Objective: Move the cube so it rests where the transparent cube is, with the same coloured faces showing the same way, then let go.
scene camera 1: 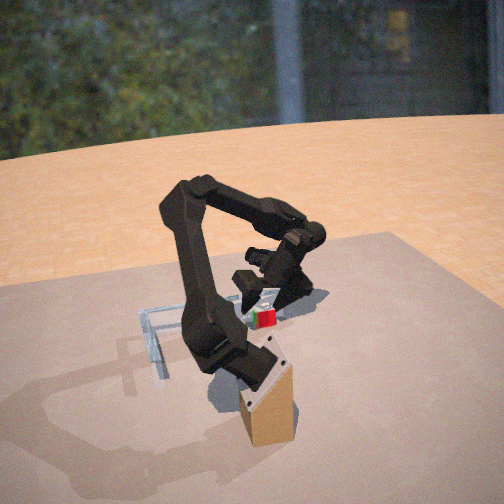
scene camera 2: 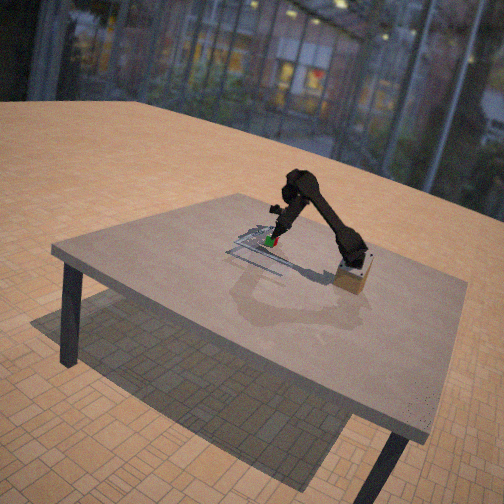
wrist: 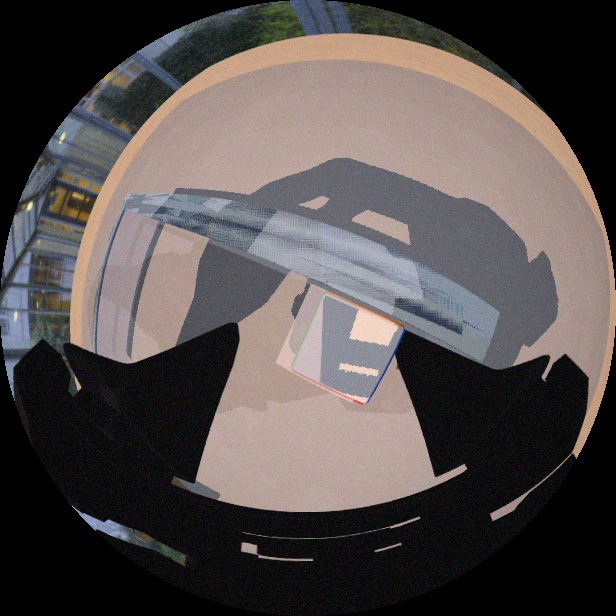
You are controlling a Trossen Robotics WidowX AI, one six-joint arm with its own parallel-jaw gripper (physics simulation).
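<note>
The cube [scene camera 1: 265, 318] shows red and green faces in scene camera 1 and sits on the table just in front of the grey frame. It is a small green and red spot in scene camera 2 [scene camera 2: 269, 241]. In the wrist view the cube [wrist: 348, 348] shows a pale top face with blue and red edges, lying between my two dark fingers. My gripper [wrist: 320, 400] is open around it, fingers apart from its sides. I see it lowered over the cube in scene camera 1 [scene camera 1: 262, 300]. I cannot make out the transparent cube separately.
A grey metal frame [scene camera 1: 160, 335] lies on the table left of the arm, and its bar crosses the wrist view [wrist: 300, 255] just beyond the cube. The arm's tan base block [scene camera 1: 270, 405] stands near the table's front.
</note>
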